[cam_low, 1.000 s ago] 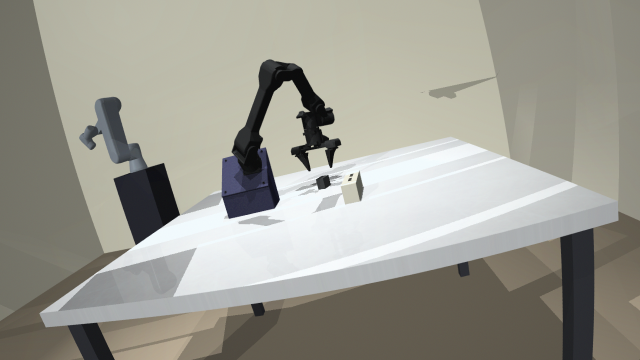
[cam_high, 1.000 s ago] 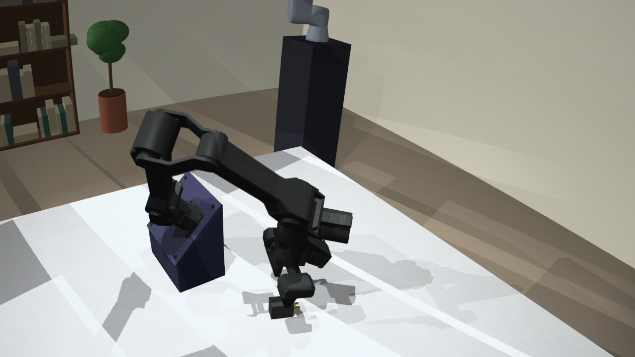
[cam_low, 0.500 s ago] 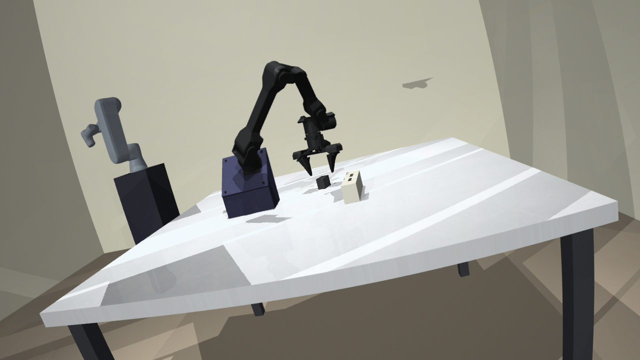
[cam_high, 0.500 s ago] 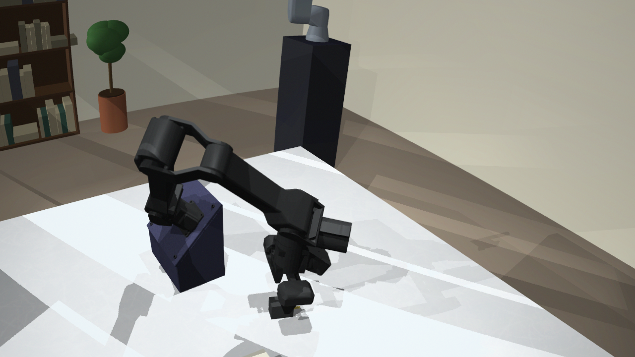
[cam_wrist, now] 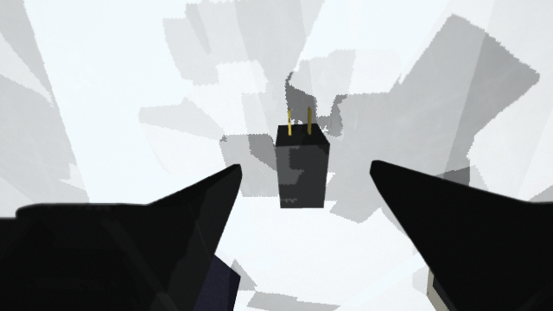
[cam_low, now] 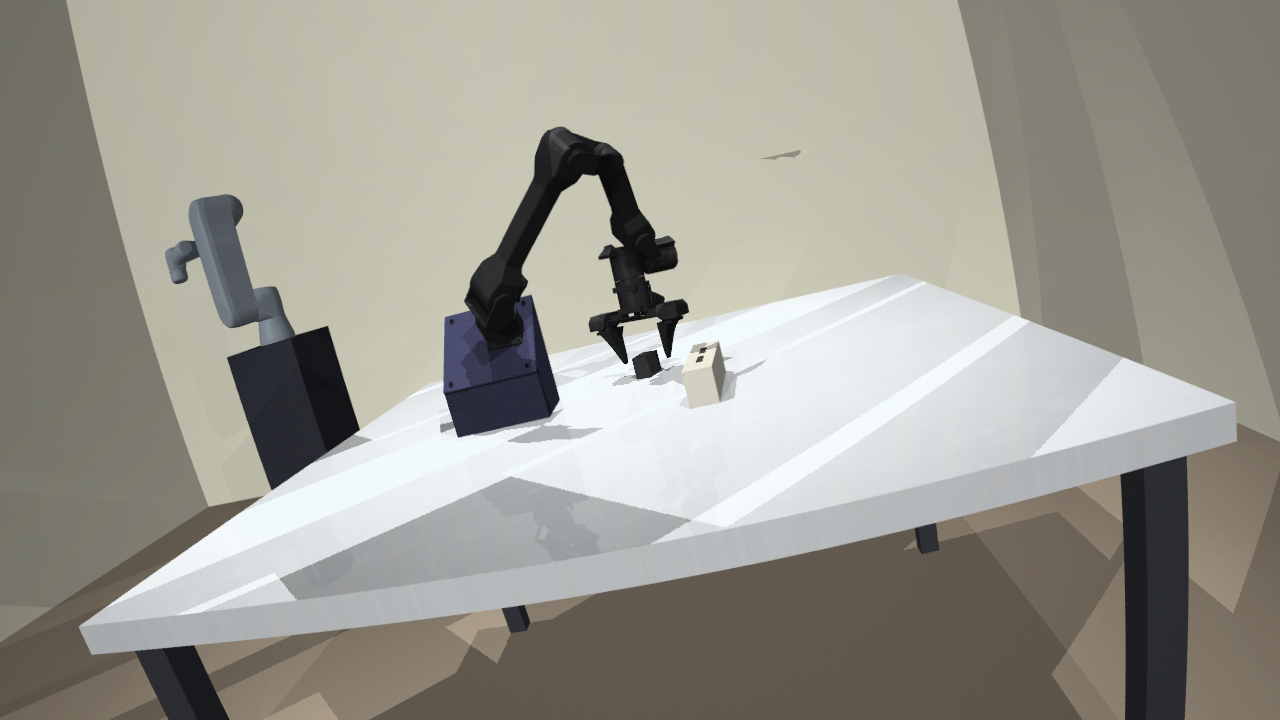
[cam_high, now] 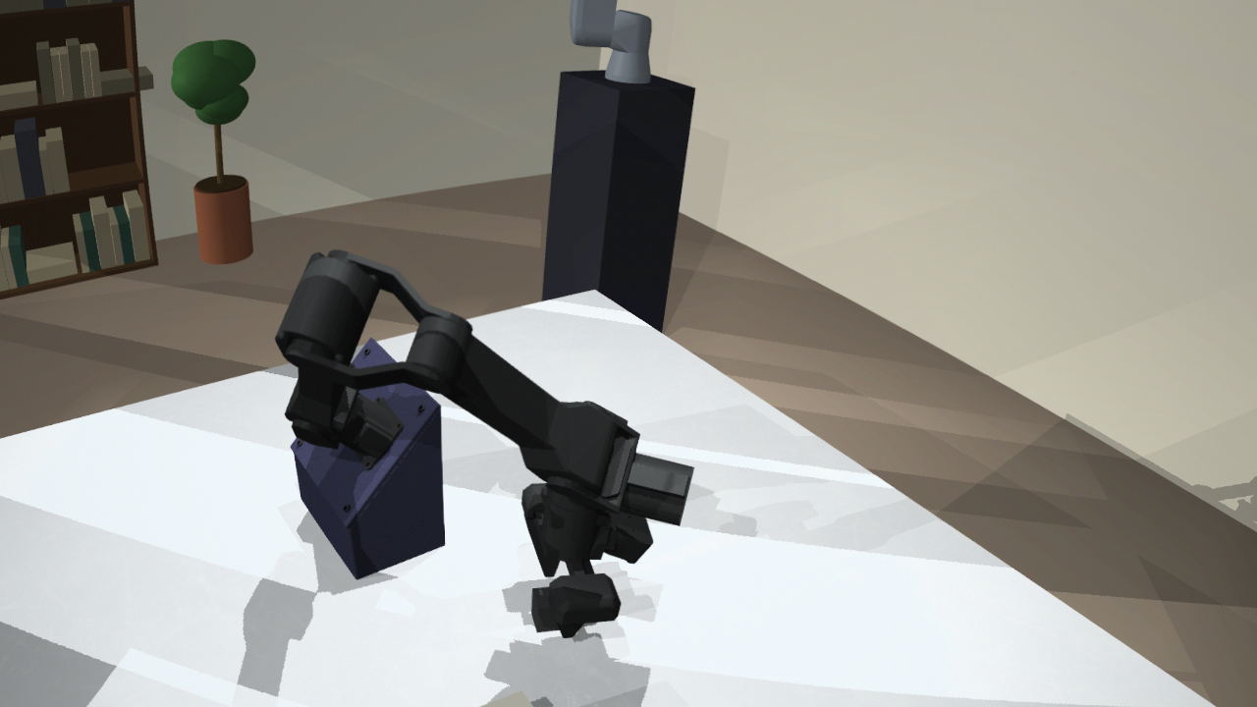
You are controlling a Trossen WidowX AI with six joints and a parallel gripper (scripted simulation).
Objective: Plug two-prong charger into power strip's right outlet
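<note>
The black two-prong charger lies 10 mm to the left of my gripper tip and 10 mm below it.
</note>
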